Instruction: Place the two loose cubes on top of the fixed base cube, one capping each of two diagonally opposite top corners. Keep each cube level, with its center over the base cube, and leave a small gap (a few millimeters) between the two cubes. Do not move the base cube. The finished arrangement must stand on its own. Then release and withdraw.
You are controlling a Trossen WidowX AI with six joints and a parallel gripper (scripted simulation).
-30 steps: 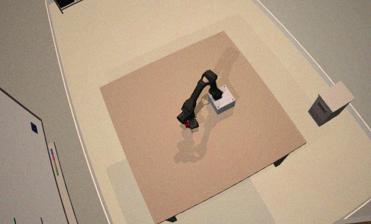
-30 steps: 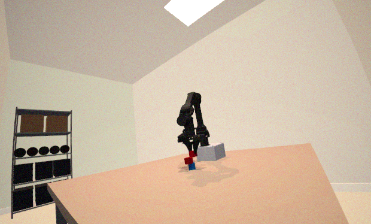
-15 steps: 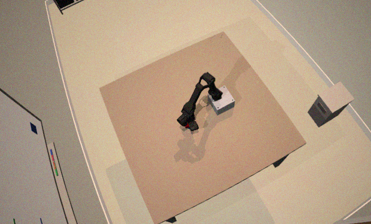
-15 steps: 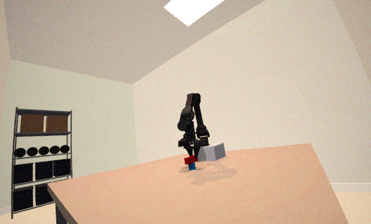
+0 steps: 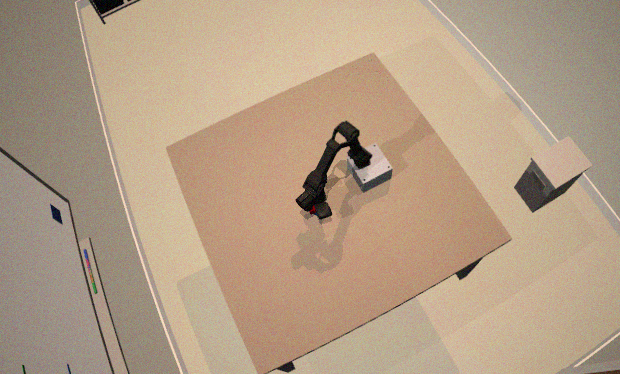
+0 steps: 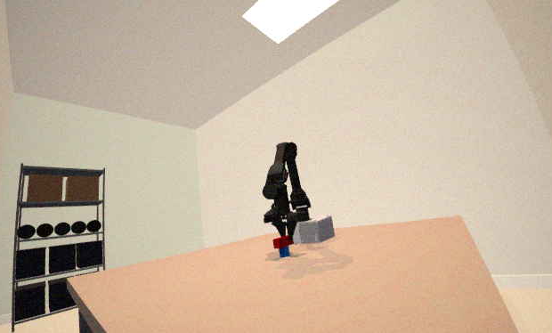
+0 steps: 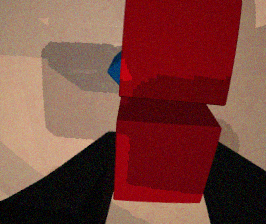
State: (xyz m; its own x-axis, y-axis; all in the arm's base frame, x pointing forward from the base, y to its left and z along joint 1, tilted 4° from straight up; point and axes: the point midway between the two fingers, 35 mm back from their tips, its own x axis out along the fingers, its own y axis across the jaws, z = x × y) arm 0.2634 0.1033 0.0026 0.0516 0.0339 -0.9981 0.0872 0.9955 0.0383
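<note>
Right now the red cube is right at my gripper tip. Also, from my gripper tip: blue base cube 2 cm ahead, 4 cm below.
</note>
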